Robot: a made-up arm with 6 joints. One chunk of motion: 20 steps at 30 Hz.
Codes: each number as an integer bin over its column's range. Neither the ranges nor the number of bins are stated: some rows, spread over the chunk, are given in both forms.
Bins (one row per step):
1: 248 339 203 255 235 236
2: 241 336 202 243 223 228
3: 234 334 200 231 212 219
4: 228 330 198 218 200 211
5: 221 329 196 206 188 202
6: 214 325 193 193 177 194
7: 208 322 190 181 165 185
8: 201 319 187 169 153 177
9: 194 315 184 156 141 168
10: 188 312 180 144 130 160
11: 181 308 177 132 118 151
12: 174 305 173 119 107 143
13: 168 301 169 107 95 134
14: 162 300 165 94 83 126
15: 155 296 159 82 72 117
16: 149 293 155 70 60 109
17: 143 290 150 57 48 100
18: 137 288 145 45 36 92
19: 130 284 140 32 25 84
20: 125 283 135 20 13 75
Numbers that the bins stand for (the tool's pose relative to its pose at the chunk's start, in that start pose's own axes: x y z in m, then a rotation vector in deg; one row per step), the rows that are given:
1: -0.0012 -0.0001 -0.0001 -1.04 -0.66 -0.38
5: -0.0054 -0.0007 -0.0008 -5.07 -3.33 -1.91
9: -0.0096 -0.0015 -0.0020 -9.18 -6.00 -3.44
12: -0.0128 -0.0021 -0.0031 -12.22 -7.93 -4.56
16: -0.0167 -0.0028 -0.0048 -16.25 -10.59 -6.09
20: -0.0204 -0.0034 -0.0068 -20.36 -13.26 -7.62
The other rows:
2: -0.0023 -0.0003 -0.0002 -2.03 -1.34 -0.74
3: -0.0034 -0.0004 -0.0004 -3.01 -1.97 -1.14
4: -0.0043 -0.0006 -0.0006 -4.08 -2.65 -1.50
6: -0.0065 -0.0009 -0.0011 -6.14 -3.95 -2.27
7: -0.0074 -0.0011 -0.0014 -7.12 -4.64 -2.67
8: -0.0085 -0.0013 -0.0017 -8.11 -5.32 -3.03
10: -0.0106 -0.0017 -0.0024 -10.16 -6.62 -3.80
11: -0.0117 -0.0019 -0.0027 -11.15 -7.30 -4.20
13: -0.0137 -0.0023 -0.0035 -13.21 -8.61 -4.97
14: -0.0146 -0.0024 -0.0039 -14.27 -9.29 -5.33
15: -0.0157 -0.0026 -0.0044 -15.26 -9.91 -5.73
17: -0.0176 -0.0030 -0.0053 -17.32 -11.28 -6.50
18: -0.0186 -0.0031 -0.0058 -18.30 -11.96 -6.86
19: -0.0196 -0.0033 -0.0063 -19.37 -12.58 -7.22

